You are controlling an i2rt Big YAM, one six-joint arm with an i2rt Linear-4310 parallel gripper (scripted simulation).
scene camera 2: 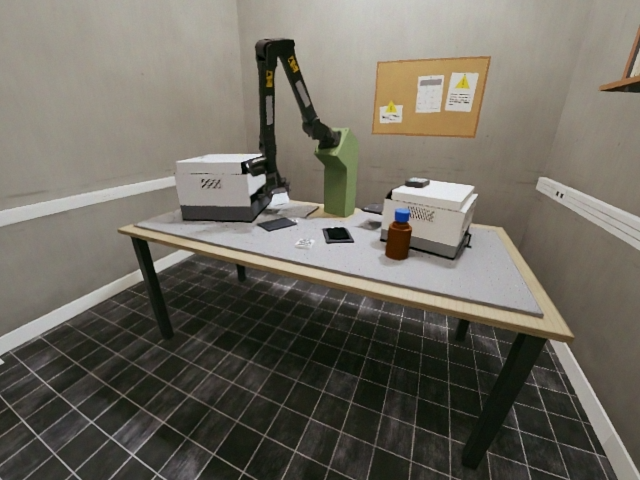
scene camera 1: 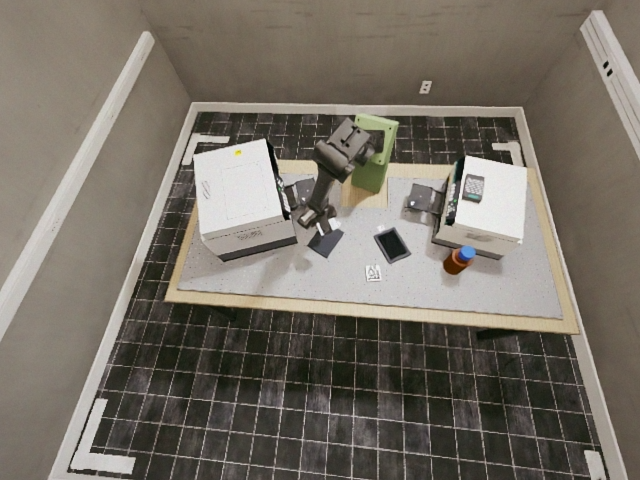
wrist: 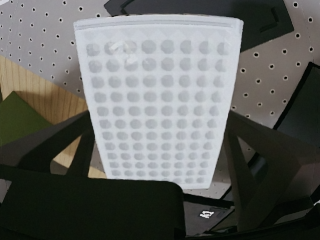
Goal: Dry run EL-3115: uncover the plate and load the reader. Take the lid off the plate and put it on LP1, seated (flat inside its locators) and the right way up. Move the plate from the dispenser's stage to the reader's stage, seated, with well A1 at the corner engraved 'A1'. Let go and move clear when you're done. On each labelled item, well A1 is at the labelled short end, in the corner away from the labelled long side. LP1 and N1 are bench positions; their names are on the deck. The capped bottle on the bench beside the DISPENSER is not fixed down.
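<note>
A white well plate, a brown capped bottle and the gripper are visible in the pictures.
</note>
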